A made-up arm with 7 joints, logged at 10 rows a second.
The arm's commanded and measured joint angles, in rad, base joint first. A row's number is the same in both.
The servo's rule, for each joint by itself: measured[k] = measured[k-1] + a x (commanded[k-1-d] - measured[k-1]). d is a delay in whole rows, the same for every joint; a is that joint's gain. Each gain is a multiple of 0.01, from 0.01 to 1. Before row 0 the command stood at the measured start. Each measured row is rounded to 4 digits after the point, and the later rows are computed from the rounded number. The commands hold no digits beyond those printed.
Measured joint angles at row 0:
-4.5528 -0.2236 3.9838 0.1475 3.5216 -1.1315 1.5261
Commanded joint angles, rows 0 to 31:
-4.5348 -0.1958 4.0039 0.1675 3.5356 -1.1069 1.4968
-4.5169 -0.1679 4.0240 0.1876 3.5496 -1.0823 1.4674
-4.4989 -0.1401 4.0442 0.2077 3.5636 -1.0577 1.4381
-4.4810 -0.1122 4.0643 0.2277 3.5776 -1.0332 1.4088
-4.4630 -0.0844 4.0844 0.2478 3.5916 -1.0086 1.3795
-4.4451 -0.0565 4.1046 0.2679 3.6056 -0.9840 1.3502
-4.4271 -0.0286 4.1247 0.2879 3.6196 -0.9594 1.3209
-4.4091 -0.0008 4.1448 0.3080 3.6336 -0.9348 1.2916
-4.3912 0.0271 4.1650 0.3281 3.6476 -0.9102 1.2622
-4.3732 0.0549 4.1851 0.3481 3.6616 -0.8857 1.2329
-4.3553 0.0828 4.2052 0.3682 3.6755 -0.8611 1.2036
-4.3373 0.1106 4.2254 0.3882 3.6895 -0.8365 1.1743
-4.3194 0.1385 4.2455 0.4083 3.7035 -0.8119 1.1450
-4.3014 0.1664 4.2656 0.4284 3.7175 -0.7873 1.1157
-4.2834 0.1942 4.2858 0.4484 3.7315 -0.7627 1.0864
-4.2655 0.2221 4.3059 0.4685 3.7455 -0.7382 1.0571
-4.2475 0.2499 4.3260 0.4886 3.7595 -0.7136 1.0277
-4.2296 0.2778 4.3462 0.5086 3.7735 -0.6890 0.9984
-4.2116 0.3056 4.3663 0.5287 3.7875 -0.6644 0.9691
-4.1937 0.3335 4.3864 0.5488 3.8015 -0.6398 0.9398
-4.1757 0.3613 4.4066 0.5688 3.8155 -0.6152 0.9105
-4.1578 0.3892 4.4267 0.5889 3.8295 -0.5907 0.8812
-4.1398 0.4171 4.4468 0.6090 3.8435 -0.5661 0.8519
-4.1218 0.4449 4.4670 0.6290 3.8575 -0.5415 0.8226
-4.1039 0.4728 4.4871 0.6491 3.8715 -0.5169 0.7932
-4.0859 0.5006 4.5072 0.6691 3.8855 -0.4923 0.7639
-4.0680 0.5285 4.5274 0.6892 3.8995 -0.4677 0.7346
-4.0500 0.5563 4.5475 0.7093 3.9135 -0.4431 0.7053
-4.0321 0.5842 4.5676 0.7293 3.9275 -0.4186 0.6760
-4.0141 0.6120 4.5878 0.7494 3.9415 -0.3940 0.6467
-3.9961 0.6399 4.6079 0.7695 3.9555 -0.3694 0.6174
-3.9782 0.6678 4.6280 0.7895 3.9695 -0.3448 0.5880
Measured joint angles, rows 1 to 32:
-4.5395 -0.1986 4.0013 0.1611 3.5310 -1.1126 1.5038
-4.5228 -0.1710 4.0210 0.1791 3.5435 -1.0893 1.4761
-4.5051 -0.1432 4.0412 0.1985 3.5570 -1.0650 1.4472
-4.4873 -0.1153 4.0613 0.2184 3.5708 -1.0405 1.4180
-4.4693 -0.0875 4.0814 0.2384 3.5847 -1.0159 1.3887
-4.4514 -0.0596 4.1016 0.2585 3.5987 -0.9913 1.3594
-4.4334 -0.0317 4.1217 0.2785 3.6127 -0.9667 1.3301
-4.4154 -0.0039 4.1418 0.2986 3.6267 -0.9421 1.3008
-4.3975 0.0240 4.1620 0.3187 3.6407 -0.9175 1.2715
-4.3795 0.0518 4.1821 0.3387 3.6547 -0.8930 1.2422
-4.3616 0.0797 4.2022 0.3588 3.6686 -0.8684 1.2129
-4.3436 0.1075 4.2224 0.3788 3.6826 -0.8438 1.1836
-4.3257 0.1354 4.2425 0.3989 3.6966 -0.8192 1.1543
-4.3077 0.1633 4.2626 0.4190 3.7106 -0.7946 1.1250
-4.2897 0.1911 4.2828 0.4390 3.7246 -0.7700 1.0957
-4.2718 0.2190 4.3029 0.4591 3.7386 -0.7455 1.0664
-4.2538 0.2468 4.3230 0.4792 3.7526 -0.7209 1.0370
-4.2359 0.2747 4.3432 0.4992 3.7666 -0.6963 1.0077
-4.2179 0.3025 4.3633 0.5193 3.7806 -0.6717 0.9784
-4.2000 0.3304 4.3834 0.5394 3.7946 -0.6471 0.9491
-4.1820 0.3582 4.4036 0.5594 3.8086 -0.6225 0.9198
-4.1641 0.3861 4.4237 0.5795 3.8226 -0.5980 0.8905
-4.1461 0.4140 4.4438 0.5996 3.8366 -0.5734 0.8612
-4.1281 0.4418 4.4640 0.6196 3.8506 -0.5488 0.8319
-4.1102 0.4697 4.4841 0.6397 3.8646 -0.5242 0.8025
-4.0922 0.4975 4.5042 0.6597 3.8786 -0.4996 0.7732
-4.0743 0.5254 4.5244 0.6798 3.8926 -0.4750 0.7439
-4.0563 0.5532 4.5445 0.6999 3.9066 -0.4504 0.7146
-4.0384 0.5811 4.5646 0.7199 3.9206 -0.4259 0.6853
-4.0204 0.6089 4.5848 0.7400 3.9346 -0.4013 0.6560
-4.0024 0.6368 4.6049 0.7601 3.9486 -0.3767 0.6267
-3.9845 0.6647 4.6250 0.7801 3.9626 -0.3521 0.5973
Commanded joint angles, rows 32 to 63:
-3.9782 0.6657 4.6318 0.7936 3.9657 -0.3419 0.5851
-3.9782 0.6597 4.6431 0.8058 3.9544 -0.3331 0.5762
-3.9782 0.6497 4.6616 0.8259 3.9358 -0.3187 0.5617
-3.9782 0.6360 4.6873 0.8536 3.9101 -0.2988 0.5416
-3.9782 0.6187 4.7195 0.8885 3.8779 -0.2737 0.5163
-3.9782 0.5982 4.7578 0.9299 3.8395 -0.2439 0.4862
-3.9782 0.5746 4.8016 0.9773 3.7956 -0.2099 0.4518
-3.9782 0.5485 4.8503 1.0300 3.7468 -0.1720 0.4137
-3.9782 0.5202 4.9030 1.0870 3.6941 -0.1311 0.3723
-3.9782 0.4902 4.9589 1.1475 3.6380 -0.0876 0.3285
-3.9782 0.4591 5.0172 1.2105 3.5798 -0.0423 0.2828
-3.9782 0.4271 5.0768 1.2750 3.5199 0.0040 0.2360
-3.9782 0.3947 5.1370 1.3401 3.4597 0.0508 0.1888
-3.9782 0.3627 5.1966 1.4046 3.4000 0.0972 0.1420
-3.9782 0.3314 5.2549 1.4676 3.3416 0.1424 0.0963
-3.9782 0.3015 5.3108 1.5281 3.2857 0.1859 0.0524
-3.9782 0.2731 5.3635 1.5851 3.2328 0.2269 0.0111
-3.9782 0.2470 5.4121 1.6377 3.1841 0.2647 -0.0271
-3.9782 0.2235 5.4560 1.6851 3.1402 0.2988 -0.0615
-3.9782 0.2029 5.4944 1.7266 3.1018 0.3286 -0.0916
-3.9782 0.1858 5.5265 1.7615 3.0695 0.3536 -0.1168
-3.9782 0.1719 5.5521 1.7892 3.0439 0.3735 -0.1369
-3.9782 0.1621 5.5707 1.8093 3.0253 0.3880 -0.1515
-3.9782 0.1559 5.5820 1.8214 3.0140 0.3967 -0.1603
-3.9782 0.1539 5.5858 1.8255 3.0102 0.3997 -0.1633
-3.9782 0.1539 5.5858 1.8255 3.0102 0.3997 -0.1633
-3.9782 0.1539 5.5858 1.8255 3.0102 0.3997 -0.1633
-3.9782 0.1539 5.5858 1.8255 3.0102 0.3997 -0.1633
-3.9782 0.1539 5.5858 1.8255 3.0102 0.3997 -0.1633
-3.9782 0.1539 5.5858 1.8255 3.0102 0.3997 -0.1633
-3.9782 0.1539 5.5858 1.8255 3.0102 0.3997 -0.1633
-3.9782 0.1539 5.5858 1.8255 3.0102 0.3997 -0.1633
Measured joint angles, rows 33 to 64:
-3.9798 0.6656 4.6309 0.7893 3.9647 -0.3442 0.5880
-3.9786 0.6603 4.6415 0.8005 3.9578 -0.3357 0.5790
-3.9783 0.6508 4.6590 0.8178 3.9431 -0.3226 0.5659
-3.9782 0.6375 4.6836 0.8421 3.9210 -0.3043 0.5474
-3.9782 0.6206 4.7148 0.8737 3.8921 -0.2807 0.5238
-3.9782 0.6004 4.7522 0.9119 3.8569 -0.2524 0.4952
-3.9782 0.5772 4.7952 0.9564 3.8158 -0.2197 0.4622
-3.9782 0.5514 4.8431 1.0064 3.7696 -0.1830 0.4253
-3.9782 0.5233 4.8952 1.0612 3.7190 -0.1430 0.3850
-3.9782 0.4935 4.9506 1.1199 3.6647 -0.1003 0.3421
-3.9782 0.4625 5.0085 1.1815 3.6078 -0.0556 0.2970
-3.9782 0.4306 5.0679 1.2451 3.5489 -0.0097 0.2506
-3.9782 0.3983 5.1280 1.3097 3.4891 0.0369 0.2036
-3.9782 0.3663 5.1877 1.3742 3.4294 0.0833 0.1568
-3.9782 0.3349 5.2462 1.4377 3.3706 0.1288 0.1108
-3.9782 0.3048 5.3024 1.4992 3.3137 0.1728 0.0664
-3.9782 0.2763 5.3556 1.5576 3.2595 0.2145 0.0244
-3.9782 0.2499 5.4048 1.6121 3.2090 0.2532 -0.0147
-3.9782 0.2261 5.4493 1.6617 3.1629 0.2883 -0.0503
-3.9782 0.2052 5.4885 1.7058 3.1220 0.3193 -0.0817
-3.9782 0.1877 5.5216 1.7437 3.0868 0.3457 -0.1084
-3.9782 0.1735 5.5481 1.7746 3.0581 0.3671 -0.1301
-3.9782 0.1632 5.5678 1.7982 3.0361 0.3832 -0.1464
-3.9782 0.1566 5.5802 1.8140 3.0213 0.3936 -0.1570
-3.9782 0.1542 5.5851 1.8218 3.0139 0.3983 -0.1618
-3.9782 0.1539 5.5857 1.8243 3.0114 0.3994 -0.1629
-3.9782 0.1539 5.5858 1.8251 3.0106 0.3996 -0.1632
-3.9782 0.1539 5.5858 1.8254 3.0103 0.3997 -0.1633
-3.9782 0.1539 5.5858 1.8255 3.0102 0.3997 -0.1633
-3.9782 0.1539 5.5858 1.8255 3.0102 0.3997 -0.1633
-3.9782 0.1539 5.5858 1.8255 3.0102 0.3997 -0.1633
-3.9782 0.1539 5.5858 1.8255 3.0102 0.3997 -0.1633

